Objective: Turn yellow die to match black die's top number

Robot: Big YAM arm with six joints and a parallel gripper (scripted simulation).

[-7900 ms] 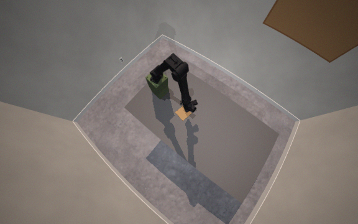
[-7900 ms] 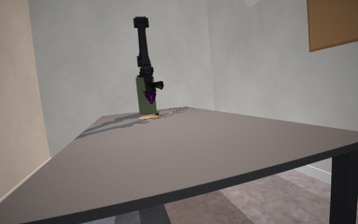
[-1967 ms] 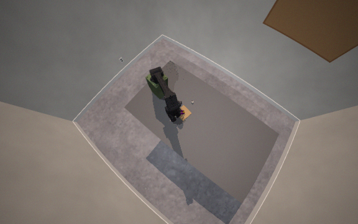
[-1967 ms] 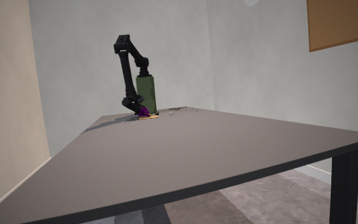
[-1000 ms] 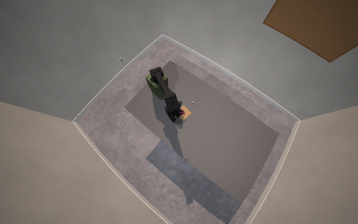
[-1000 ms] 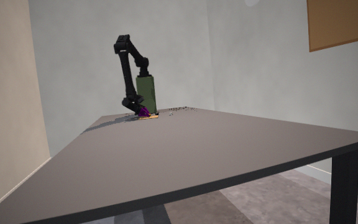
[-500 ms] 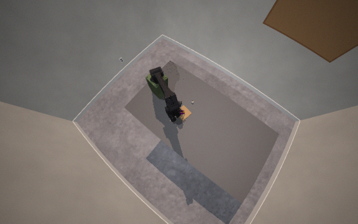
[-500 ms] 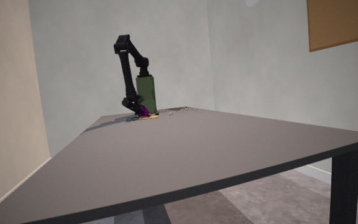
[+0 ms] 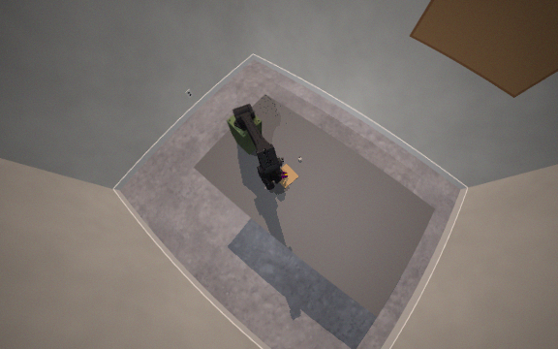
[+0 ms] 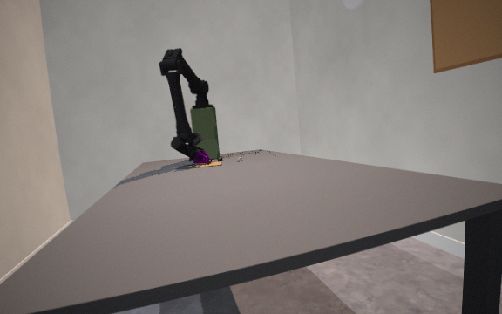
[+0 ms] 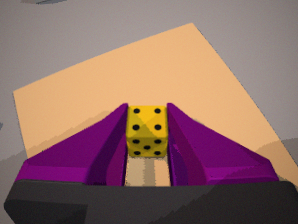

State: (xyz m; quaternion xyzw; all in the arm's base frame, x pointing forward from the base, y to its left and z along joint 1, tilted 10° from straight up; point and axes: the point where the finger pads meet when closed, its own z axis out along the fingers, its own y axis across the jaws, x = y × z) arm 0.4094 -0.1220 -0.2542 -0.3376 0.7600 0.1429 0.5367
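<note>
Right now the yellow die is right at my hand. From my hand the other things lie so: orange mat (20 mm below); then white die (160 mm to the left, 40 mm ahead, 10 mm below); then black die (90 mm to the left, 80 mm behind, 10 mm below).
</note>
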